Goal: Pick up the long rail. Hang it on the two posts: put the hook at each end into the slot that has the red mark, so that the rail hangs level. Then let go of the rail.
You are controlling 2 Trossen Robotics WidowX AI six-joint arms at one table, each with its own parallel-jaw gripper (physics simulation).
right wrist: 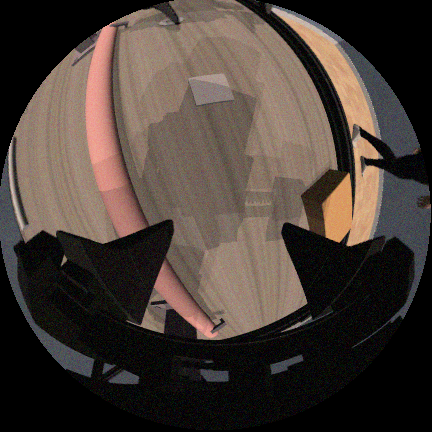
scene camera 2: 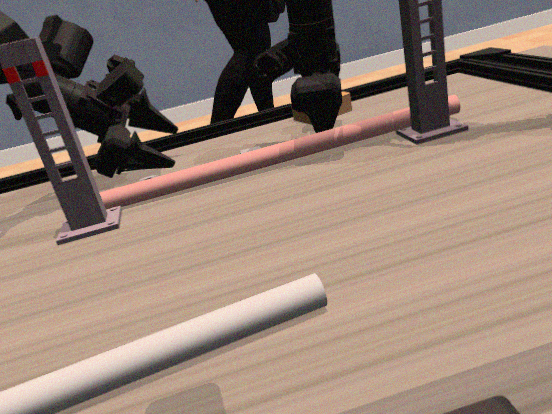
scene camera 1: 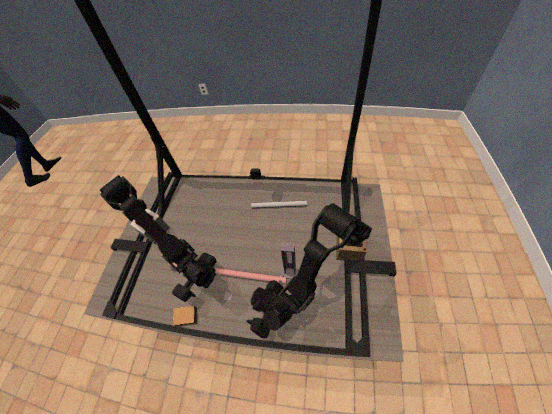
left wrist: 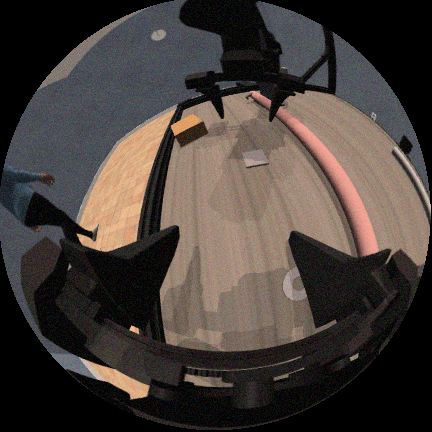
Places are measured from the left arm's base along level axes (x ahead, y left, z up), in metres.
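Pixels of known places: left gripper, fingertip midpoint: (scene camera 2: pixel 175 147) (scene camera 1: pixel 252 309) (left wrist: pixel 236 234); right gripper, fingertip midpoint: (right wrist: pixel 229 227) (scene camera 2: pixel 324 129) (scene camera 1: pixel 202 286) (left wrist: pixel 245 118); left arm's base at its link origin: (scene camera 1: pixel 353 238).
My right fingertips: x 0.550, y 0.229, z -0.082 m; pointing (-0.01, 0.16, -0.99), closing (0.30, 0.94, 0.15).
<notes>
For each thing: its top centre in the pictures, then the offset to it from my right fingertips. "pt": a spot on its surface instead.
- long pink rail at its top centre: (right wrist: pixel 100 158) (scene camera 2: pixel 279 139) (left wrist: pixel 296 120) (scene camera 1: pixel 223 272) dx -0.076, dy -0.062, dz +0.021 m
- small dark hook at a spot on its surface: (right wrist: pixel 218 326) pt dx +0.142, dy -0.050, dz +0.013 m
- post at a spot on its surface: (scene camera 2: pixel 84 202) pt dx -0.320, dy -0.124, dz +0.024 m
- white rod at its top centre: (scene camera 2: pixel 146 339) (scene camera 1: pixel 278 202) dx -0.238, dy -0.412, dz +0.014 m
- orange block at its top centre: (right wrist: pixel 340 217) (scene camera 2: pixel 319 97) (left wrist: pixel 184 122) (scene camera 1: pixel 183 315) dx +0.028, dy +0.119, dz +0.019 m
- small pale tile at its top centre: (right wrist: pixel 210 87) (left wrist: pixel 254 156) dx -0.110, dy +0.018, dz -0.008 m
- pale ring at its top centre: (left wrist: pixel 298 283) dx -0.263, dy +0.011, dz -0.009 m
The long pink rail (scene camera 1: pixel 250 275) (scene camera 2: pixel 225 167) (left wrist: pixel 345 185) (right wrist: pixel 102 125) lies on the table. A small dark hook (right wrist: pixel 218 326) shows at one end. In scene camera 2 two grey slotted posts stand upright, one post (scene camera 2: pixel 84 202) at the left with a red mark (scene camera 2: pixel 39 68) near its top, the other post (scene camera 2: pixel 430 107) at the right, its top out of view. My left gripper (scene camera 2: pixel 174 147) (left wrist: pixel 236 234) is open and empty, beside the rail near the left post. My right gripper (right wrist: pixel 229 227) (left wrist: pixel 245 118) is open and empty, low beside the rail; one finger partly covers the rail in its wrist view.
A white rod (scene camera 1: pixel 279 204) (scene camera 2: pixel 165 345) lies farther back in scene camera 1. An orange block (scene camera 1: pixel 184 315) (left wrist: pixel 189 130) (right wrist: pixel 337 210) lies near the black frame edge. A small pale tile (left wrist: pixel 255 158) (right wrist: pixel 211 90) and a pale ring (left wrist: pixel 288 286) are on the table.
</notes>
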